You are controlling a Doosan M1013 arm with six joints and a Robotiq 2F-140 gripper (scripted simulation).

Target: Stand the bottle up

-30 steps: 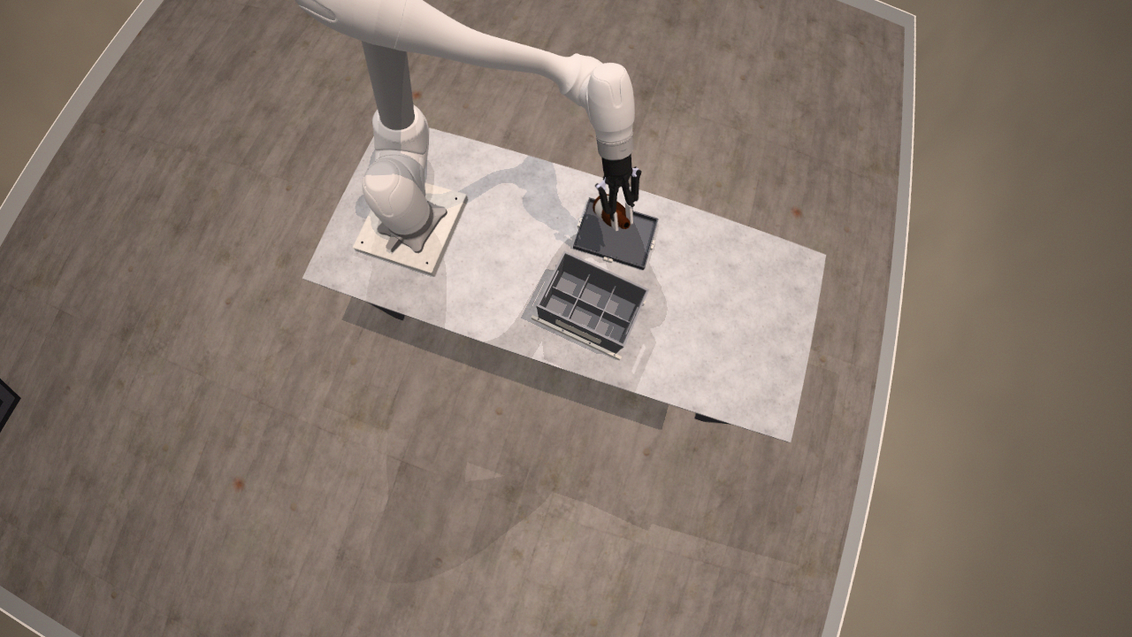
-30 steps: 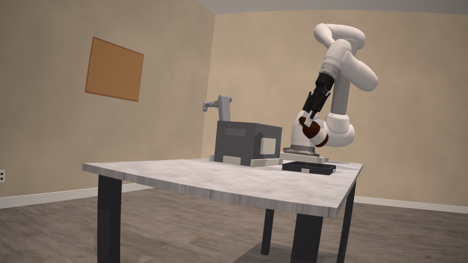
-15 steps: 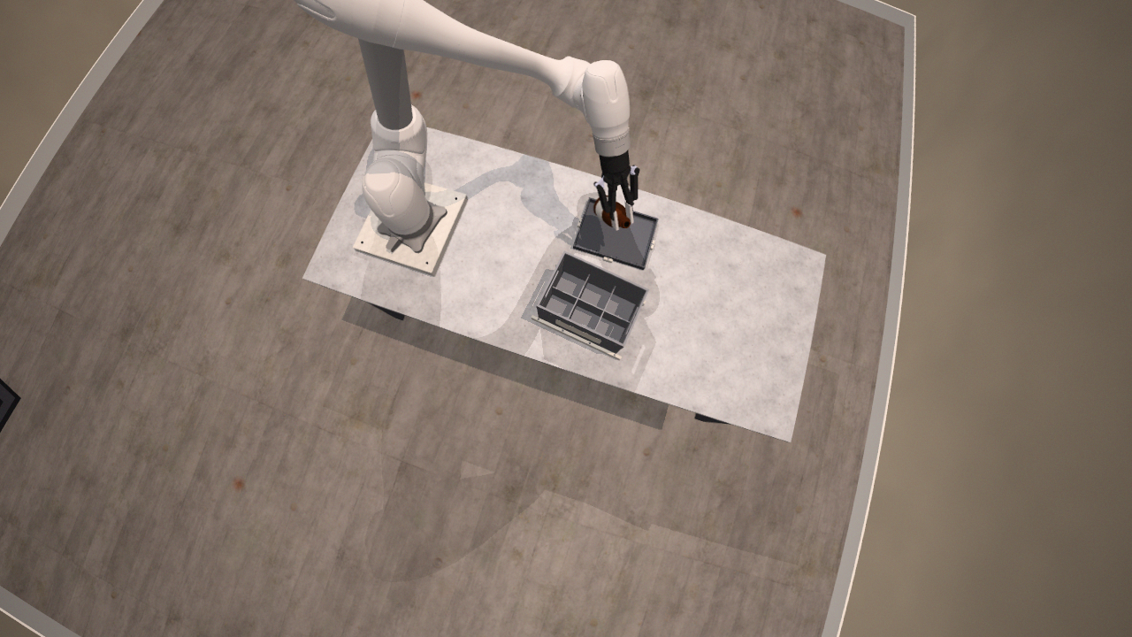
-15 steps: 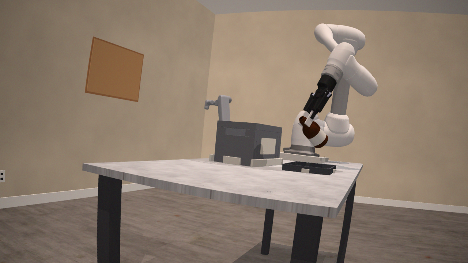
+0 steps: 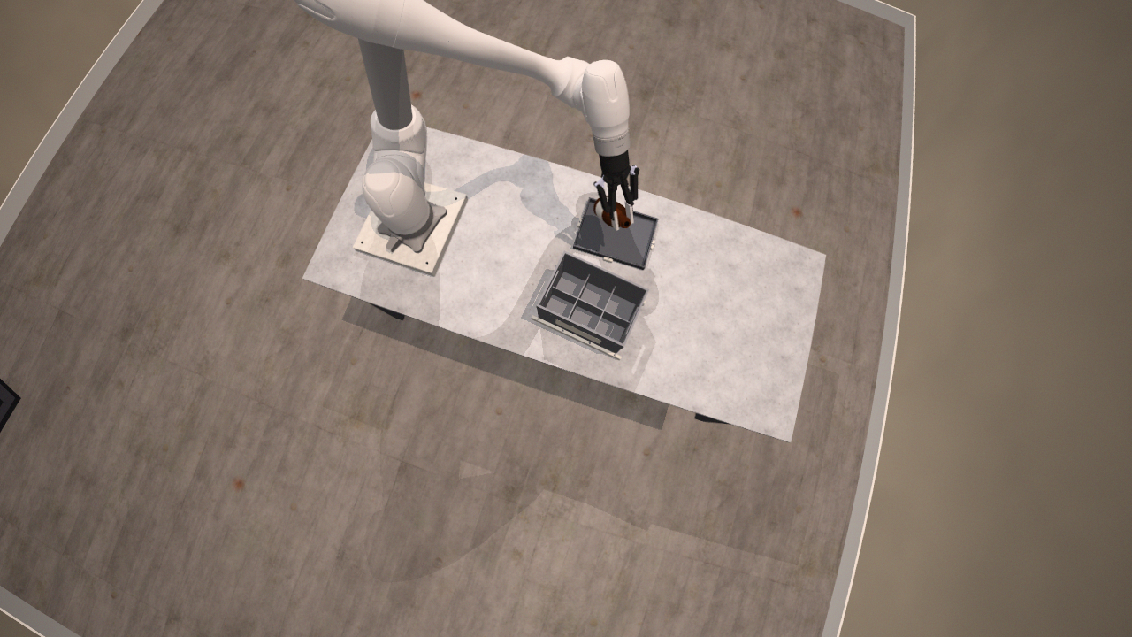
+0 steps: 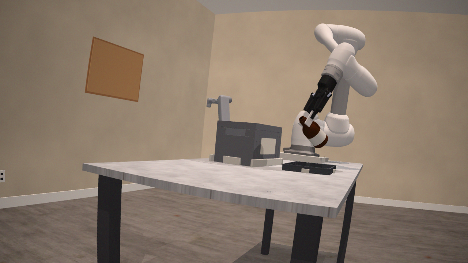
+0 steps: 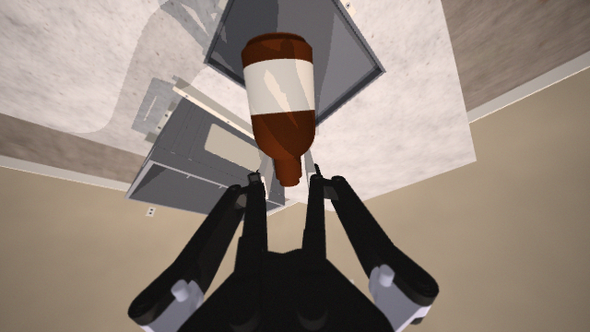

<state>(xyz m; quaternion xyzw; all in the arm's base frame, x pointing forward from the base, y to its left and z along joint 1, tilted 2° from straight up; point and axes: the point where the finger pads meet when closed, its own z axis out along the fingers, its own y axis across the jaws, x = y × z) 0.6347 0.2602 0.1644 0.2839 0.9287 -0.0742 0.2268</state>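
The brown bottle is 20 mm behind my hand, 20 mm to the left of it and 50 mm below it. Also, from my hand: grey crate 40 mm ahead, 250 mm to the right, 130 mm below; then dark tray 40 mm to the left, 200 mm below.
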